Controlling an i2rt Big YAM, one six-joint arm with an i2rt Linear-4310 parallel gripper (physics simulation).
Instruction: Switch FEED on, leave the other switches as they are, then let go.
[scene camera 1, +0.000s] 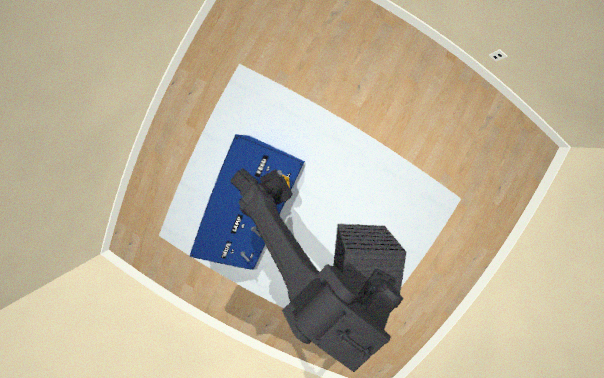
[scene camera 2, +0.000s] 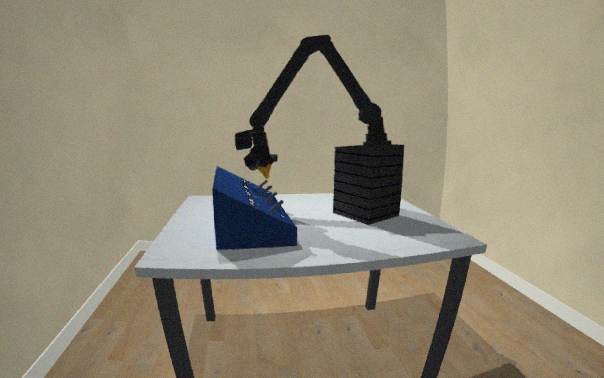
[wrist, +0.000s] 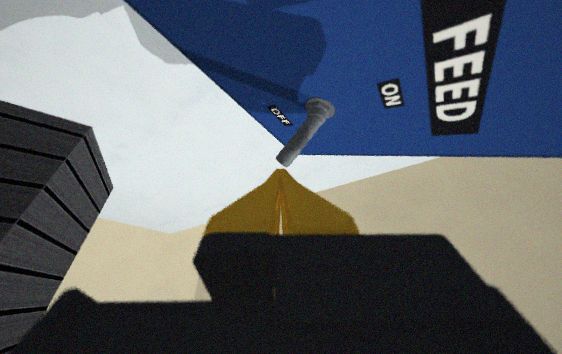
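Pixels of known places: gripper, fingertip midpoint: (scene camera 1: 287, 178) (scene camera 2: 267, 178) (wrist: 280, 176); arm's base, origin of the base link: (scene camera 1: 376, 288) (scene camera 2: 376, 145).
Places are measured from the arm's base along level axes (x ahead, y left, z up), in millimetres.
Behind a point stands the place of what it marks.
Observation:
The blue switch box (scene camera 1: 215, 200) @[x 614, y 48, z -116 mm] (scene camera 2: 245, 220) @[x 522, y 298, z -204 mm] (wrist: 360, 45) @[x 500, y -102, z -182 mm] stands on the table with a sloped top. In the wrist view, the FEED label (wrist: 457, 70) @[x 531, y -126, z -166 mm] is beside the ON mark (wrist: 390, 93) @[x 508, y -133, z -178 mm], and the OFF mark (wrist: 280, 115) @[x 433, y -139, z -217 mm] is near the box's lower edge. The grey FEED lever (wrist: 302, 137) @[x 453, y -136, z -177 mm] leans toward the OFF side. My gripper (scene camera 1: 288, 181) @[x 430, y -142, z -157 mm] (scene camera 2: 267, 177) @[x 430, y -142, z -157 mm] (wrist: 280, 176) @[x 430, y -142, z -157 mm] is shut and empty. Its yellow tips are close to the lever's free end, with a small gap in the wrist view. The arm hides part of the box in scene camera 1.
Other levers stand on the box, one by the LAMP label (scene camera 1: 236, 224) @[x 512, y 107, z -166 mm] and one (scene camera 1: 246, 256) @[x 421, y 213, z -180 mm] near the box's lower end. The black slatted block (scene camera 1: 370, 250) @[x 88, y -98, z -22 mm] (scene camera 2: 368, 185) @[x 75, y 111, z -144 mm] (wrist: 45, 200) @[x 146, y -68, z -185 mm] under the arm's base stands on the white table (scene camera 1: 320, 125) @[x 425, y -367, z -295 mm] (scene camera 2: 175, 245) @[x 754, y 268, z -295 mm].

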